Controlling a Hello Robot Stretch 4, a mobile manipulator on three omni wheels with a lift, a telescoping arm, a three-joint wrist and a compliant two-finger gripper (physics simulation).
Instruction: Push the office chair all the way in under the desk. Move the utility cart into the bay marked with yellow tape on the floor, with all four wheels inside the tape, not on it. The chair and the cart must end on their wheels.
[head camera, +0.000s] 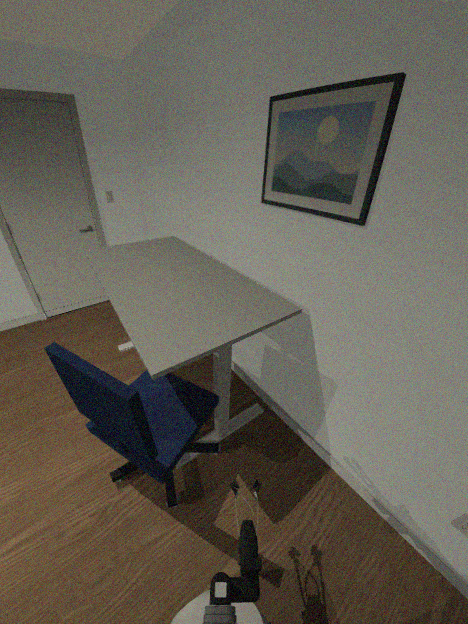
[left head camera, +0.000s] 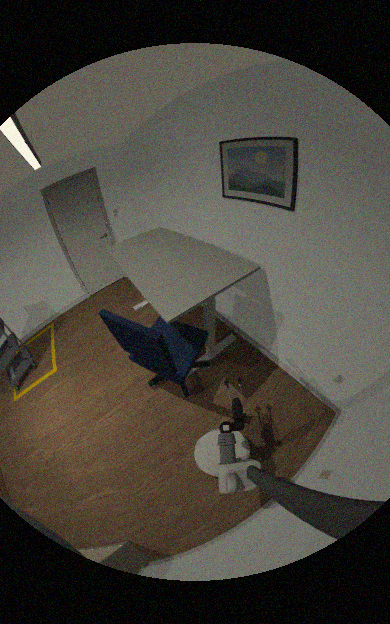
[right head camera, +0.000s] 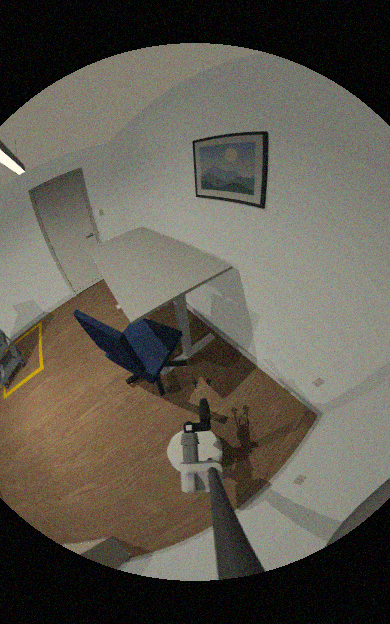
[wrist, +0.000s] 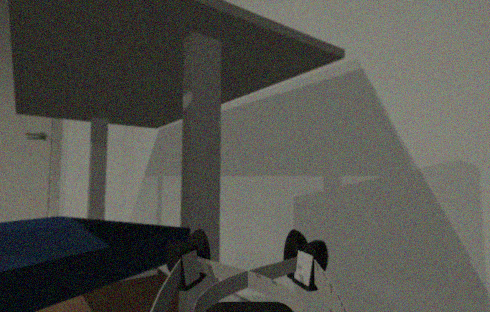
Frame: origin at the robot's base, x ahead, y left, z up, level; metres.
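Seen in the pictures: gripper, fingertip midpoint: (head camera: 245, 479) (left head camera: 232, 377) (right head camera: 200, 378) (wrist: 246, 248).
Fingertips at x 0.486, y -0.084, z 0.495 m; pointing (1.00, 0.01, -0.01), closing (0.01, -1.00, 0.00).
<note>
A point is followed by its place in that frame.
The blue office chair (head camera: 168, 418) @[x 0.776, y 0.287, z 0.442 m] (left head camera: 175, 350) @[x 0.759, y 0.299, z 0.442 m] (right head camera: 147, 347) @[x 0.778, y 0.311, z 0.442 m] (wrist: 45, 242) @[x 0.773, y 0.263, z 0.442 m] stands upright at the near corner of the desk (head camera: 201, 302) @[x 1.112, y 0.140, z 0.922 m] (left head camera: 190, 270) @[x 1.073, y 0.131, z 0.922 m] (right head camera: 160, 270) @[x 1.081, y 0.135, z 0.922 m] (wrist: 100, 60) @[x 1.104, y 0.346, z 0.897 m]. Part of its seat is beneath the desk's edge; the backrest is outside. My gripper (head camera: 245, 487) @[x 0.486, y -0.084, z 0.495 m] (left head camera: 233, 384) @[x 0.486, y -0.084, z 0.495 m] (right head camera: 201, 383) @[x 0.486, y -0.084, z 0.495 m] (wrist: 246, 248) @[x 0.486, y -0.084, z 0.495 m] is open and empty, to the right of the chair and apart from it. The grey utility cart (left head camera: 20, 366) @[x 0.593, y 2.872, z 0.118 m] (right head camera: 11, 363) @[x 0.595, y 2.674, z 0.189 m], cut off by the view edge, stands upright by the yellow tape (left head camera: 54, 347) @[x 1.090, y 2.372, z -0.033 m] (right head camera: 41, 347) @[x 1.059, y 2.329, z -0.031 m]. Not all its wheels show.
A desk leg (head camera: 222, 390) @[x 0.942, y 0.024, z 0.466 m] (wrist: 201, 150) @[x 0.942, y 0.023, z 0.618 m] stands beside the chair seat. The wall with the framed picture (head camera: 327, 151) @[x 1.141, y -0.352, z 1.591 m] (left head camera: 259, 172) @[x 1.158, y -0.338, z 1.558 m] (right head camera: 230, 167) @[x 1.153, y -0.343, z 1.574 m] runs behind the desk and along my right. A closed door (head camera: 50, 201) @[x 2.491, y 1.788, z 1.200 m] (left head camera: 80, 230) @[x 2.448, y 1.847, z 1.140 m] (right head camera: 65, 230) @[x 2.434, y 1.863, z 1.150 m] is beyond the desk.
</note>
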